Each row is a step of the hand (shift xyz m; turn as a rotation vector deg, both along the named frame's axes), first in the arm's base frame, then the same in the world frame.
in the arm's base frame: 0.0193 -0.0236 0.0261 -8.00 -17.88 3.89
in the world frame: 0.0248 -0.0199 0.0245 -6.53 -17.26 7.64
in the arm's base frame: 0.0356 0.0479 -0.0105 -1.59 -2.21 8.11
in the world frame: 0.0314 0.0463 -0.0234 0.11 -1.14 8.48
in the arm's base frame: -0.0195 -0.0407 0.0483 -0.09 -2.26 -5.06
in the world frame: -0.0083 -0.0342 0.0560 -1.02 -2.90 -4.61
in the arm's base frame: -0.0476 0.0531 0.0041 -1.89 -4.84 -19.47
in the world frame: -0.0474 0.0530 0.0068 -5.55 -7.34 -17.93
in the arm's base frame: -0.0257 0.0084 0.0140 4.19 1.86 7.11
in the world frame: -0.0227 0.0100 0.0177 5.45 2.79 5.84
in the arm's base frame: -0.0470 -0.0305 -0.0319 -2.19 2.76 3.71
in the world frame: -0.0514 -0.0346 -0.0178 -1.50 3.21 3.69
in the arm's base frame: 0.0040 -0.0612 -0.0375 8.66 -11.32 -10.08
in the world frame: -0.0016 -0.0655 -0.0295 6.84 -12.50 -10.09
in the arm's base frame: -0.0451 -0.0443 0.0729 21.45 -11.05 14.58
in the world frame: -0.0285 -0.0346 0.0854 24.23 -8.96 11.29
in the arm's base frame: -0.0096 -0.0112 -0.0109 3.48 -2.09 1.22
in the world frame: -0.0112 -0.0126 -0.0073 3.71 -1.90 0.76
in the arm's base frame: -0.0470 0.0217 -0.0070 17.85 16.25 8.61
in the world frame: -0.0481 0.0204 -0.0002 18.70 17.31 2.74
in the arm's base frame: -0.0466 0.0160 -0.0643 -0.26 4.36 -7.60
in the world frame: -0.0588 0.0073 -0.0552 -1.89 3.33 -7.89
